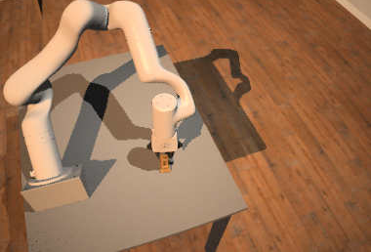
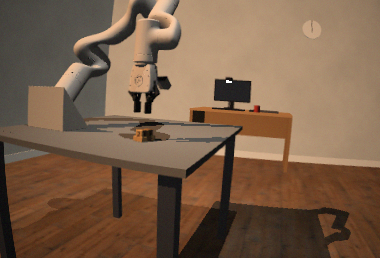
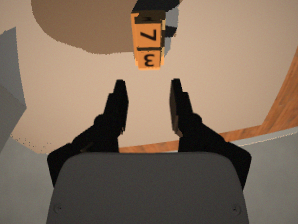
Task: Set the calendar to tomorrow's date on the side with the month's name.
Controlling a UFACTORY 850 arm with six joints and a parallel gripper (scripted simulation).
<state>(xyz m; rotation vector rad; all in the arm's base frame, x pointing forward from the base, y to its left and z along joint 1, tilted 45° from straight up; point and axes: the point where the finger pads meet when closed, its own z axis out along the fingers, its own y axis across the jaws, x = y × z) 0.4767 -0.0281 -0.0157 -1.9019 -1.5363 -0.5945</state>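
Right now my hand is 90 mm above the orange cube. The rest, counted from my hand: calendar cube (10 mm ahead, 30 mm to the left, 90 mm below); orange tray (20 mm to the left, 110 mm below).
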